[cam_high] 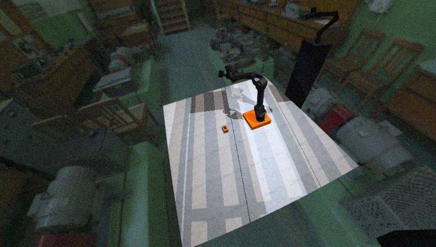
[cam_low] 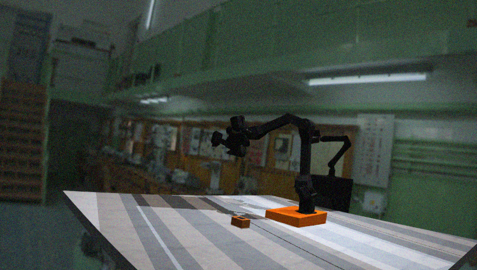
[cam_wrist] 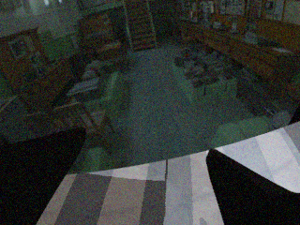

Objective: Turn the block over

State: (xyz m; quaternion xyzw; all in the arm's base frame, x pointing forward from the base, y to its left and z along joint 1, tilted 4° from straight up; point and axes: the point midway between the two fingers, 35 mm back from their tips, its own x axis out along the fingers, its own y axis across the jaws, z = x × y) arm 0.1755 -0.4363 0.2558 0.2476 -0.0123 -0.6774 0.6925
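The orange block is 47 cm to the left of my gripper tip, 24 cm below it and 13 cm ahead of it.
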